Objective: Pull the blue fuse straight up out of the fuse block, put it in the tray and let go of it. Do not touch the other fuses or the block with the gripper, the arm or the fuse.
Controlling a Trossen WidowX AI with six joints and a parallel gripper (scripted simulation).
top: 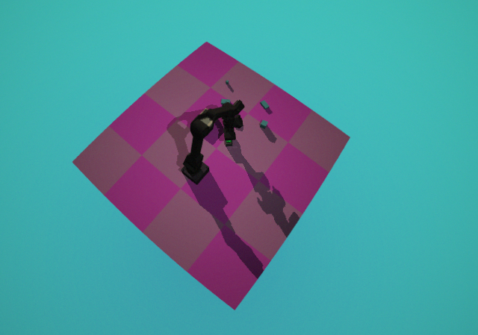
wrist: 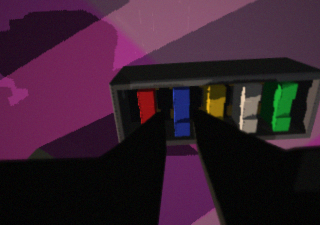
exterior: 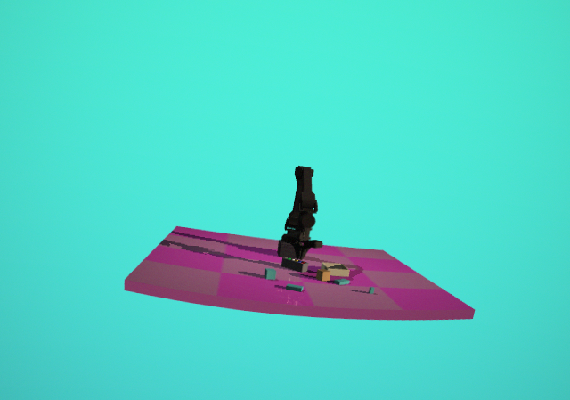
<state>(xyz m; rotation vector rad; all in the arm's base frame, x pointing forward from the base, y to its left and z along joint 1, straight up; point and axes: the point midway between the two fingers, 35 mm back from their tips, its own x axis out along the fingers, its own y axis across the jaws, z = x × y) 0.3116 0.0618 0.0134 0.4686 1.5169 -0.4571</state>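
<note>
Right now the blue fuse is 20 mm below my gripper tip. From my gripper tip the other things lie so: beige tray 50 mm behind, 160 mm to the left, 40 mm below.
</note>
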